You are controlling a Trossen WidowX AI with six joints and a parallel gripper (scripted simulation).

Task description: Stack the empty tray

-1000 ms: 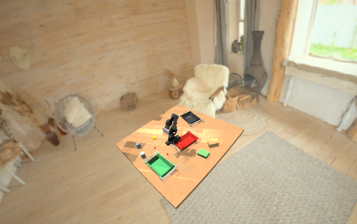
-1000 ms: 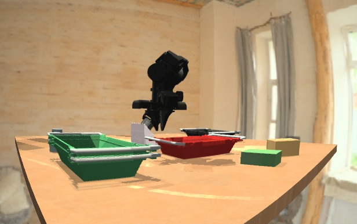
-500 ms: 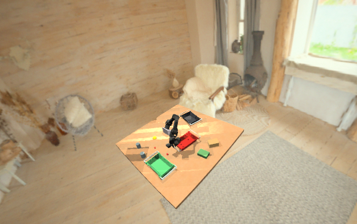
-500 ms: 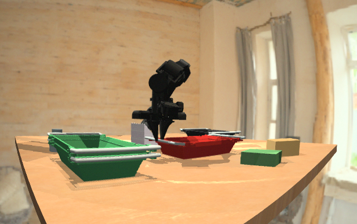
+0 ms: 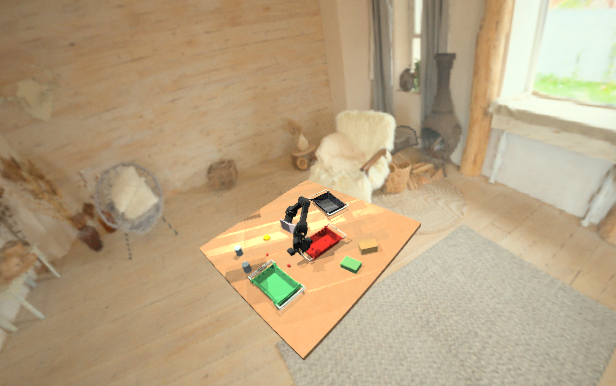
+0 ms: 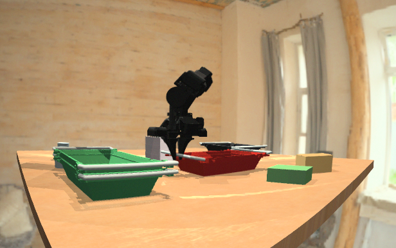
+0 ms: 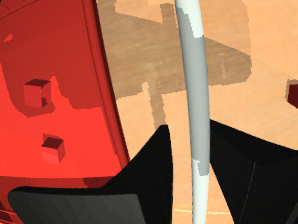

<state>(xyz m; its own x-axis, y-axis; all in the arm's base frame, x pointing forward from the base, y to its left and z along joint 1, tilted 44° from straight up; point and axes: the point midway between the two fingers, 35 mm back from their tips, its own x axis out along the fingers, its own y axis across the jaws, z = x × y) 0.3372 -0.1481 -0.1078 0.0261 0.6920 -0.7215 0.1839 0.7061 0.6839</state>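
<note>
Right now the black tray is 59 cm to the left of my gripper tip and 23 cm behind it. Also, from my gripper tip: tan block: 34 cm ahead, 33 cm to the left, 2 cm below; green block: 33 cm ahead, 13 cm to the left, 3 cm below.
</note>
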